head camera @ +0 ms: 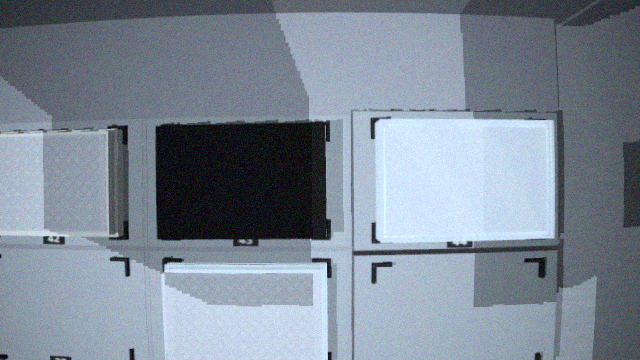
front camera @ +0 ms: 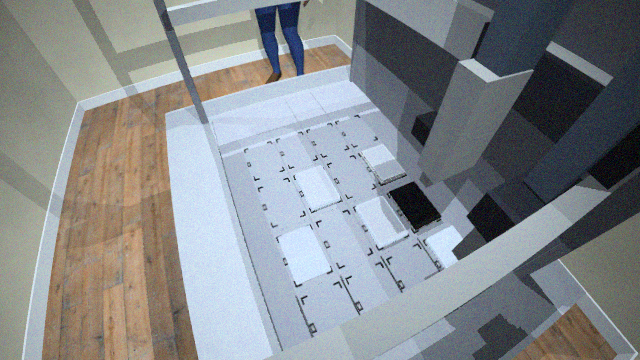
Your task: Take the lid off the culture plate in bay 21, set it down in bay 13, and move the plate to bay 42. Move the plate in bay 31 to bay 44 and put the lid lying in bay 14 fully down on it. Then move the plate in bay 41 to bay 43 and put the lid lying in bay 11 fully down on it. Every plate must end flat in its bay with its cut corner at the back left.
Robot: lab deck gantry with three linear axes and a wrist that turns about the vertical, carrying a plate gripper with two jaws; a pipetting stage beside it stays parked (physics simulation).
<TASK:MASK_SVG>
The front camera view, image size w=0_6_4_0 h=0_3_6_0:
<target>gripper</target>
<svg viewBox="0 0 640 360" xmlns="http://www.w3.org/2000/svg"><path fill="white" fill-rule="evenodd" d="M582 179L577 179L564 192L548 203L545 203L523 181L536 166L488 191L466 216L475 228L451 250L458 261L558 198L581 182Z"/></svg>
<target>pale plate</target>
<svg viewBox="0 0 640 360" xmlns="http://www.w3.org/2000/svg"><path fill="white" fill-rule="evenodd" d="M383 196L376 197L355 207L356 212L379 249L408 235L407 230Z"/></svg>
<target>pale plate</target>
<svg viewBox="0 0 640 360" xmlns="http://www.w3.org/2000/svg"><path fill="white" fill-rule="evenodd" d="M321 165L294 175L311 211L341 201L341 197Z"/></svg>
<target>pale plate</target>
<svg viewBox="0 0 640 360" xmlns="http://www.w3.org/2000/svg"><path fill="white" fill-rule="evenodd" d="M360 152L360 156L381 185L406 175L403 168L384 145Z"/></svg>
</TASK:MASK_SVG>
